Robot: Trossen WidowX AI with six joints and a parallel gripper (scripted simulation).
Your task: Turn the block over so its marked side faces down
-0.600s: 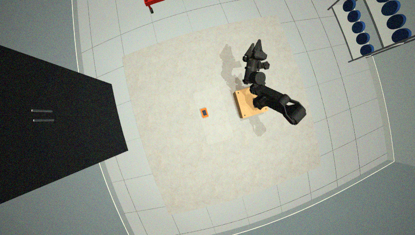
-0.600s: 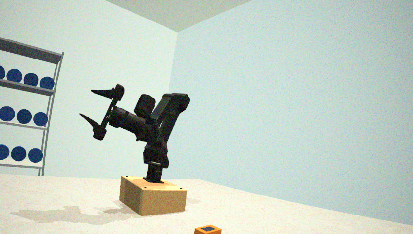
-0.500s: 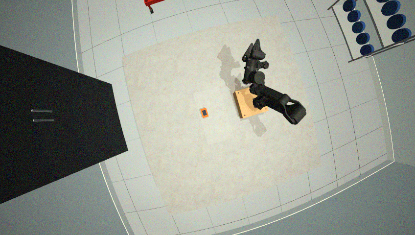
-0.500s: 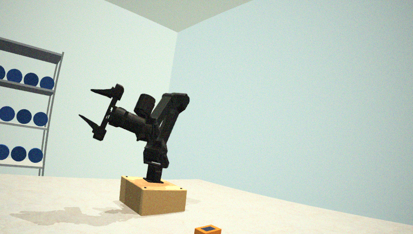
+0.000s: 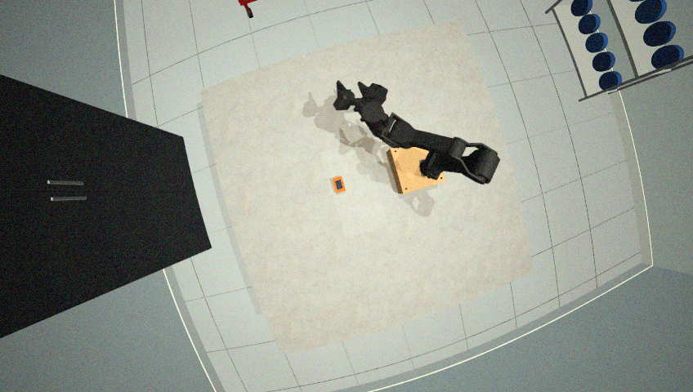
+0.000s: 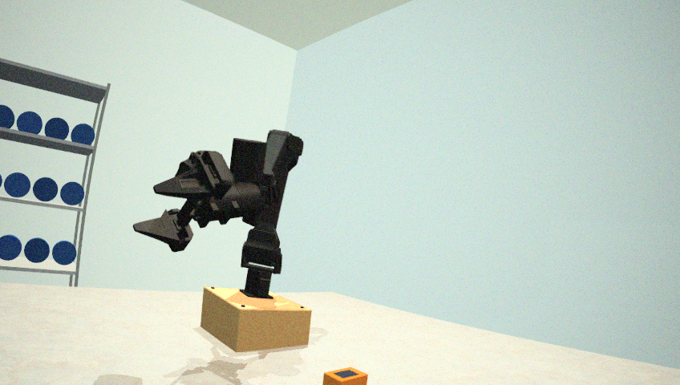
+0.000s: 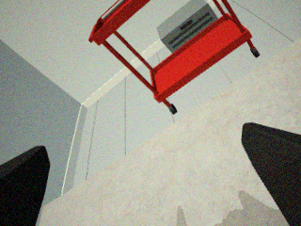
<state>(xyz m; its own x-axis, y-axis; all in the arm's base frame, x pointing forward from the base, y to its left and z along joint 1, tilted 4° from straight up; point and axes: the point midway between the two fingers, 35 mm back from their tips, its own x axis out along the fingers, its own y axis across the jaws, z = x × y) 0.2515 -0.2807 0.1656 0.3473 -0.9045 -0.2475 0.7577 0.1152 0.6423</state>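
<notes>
My gripper tip is 32 cm to the right of the orange block, 23 cm above it and 8 cm short of it.
</notes>
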